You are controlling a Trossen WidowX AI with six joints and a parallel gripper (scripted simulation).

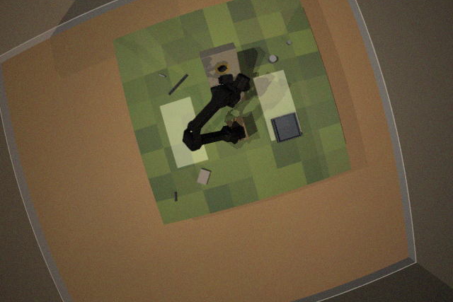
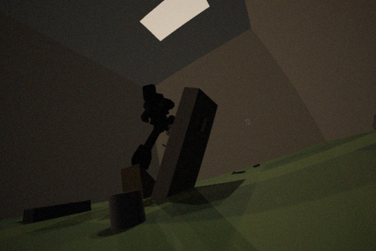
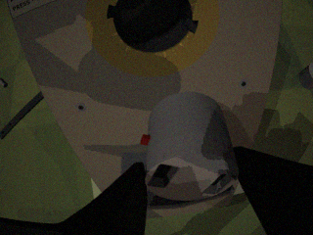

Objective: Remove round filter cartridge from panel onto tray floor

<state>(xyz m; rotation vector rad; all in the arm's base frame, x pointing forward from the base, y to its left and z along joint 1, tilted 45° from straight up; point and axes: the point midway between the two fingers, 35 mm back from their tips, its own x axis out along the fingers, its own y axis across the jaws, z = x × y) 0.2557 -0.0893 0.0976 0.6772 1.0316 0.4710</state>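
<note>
The dark grey tray is 30 cm behind my gripper tip, 29 cm to the right of it and 22 cm below it. Round my gripper tip: service panel (7 cm below, 5 cm ahead, 1 cm to the left); then small pale box (48 cm behind, 28 cm to the left, 22 cm below); then grey round filter cartridge (right at my gripper tip).
</note>
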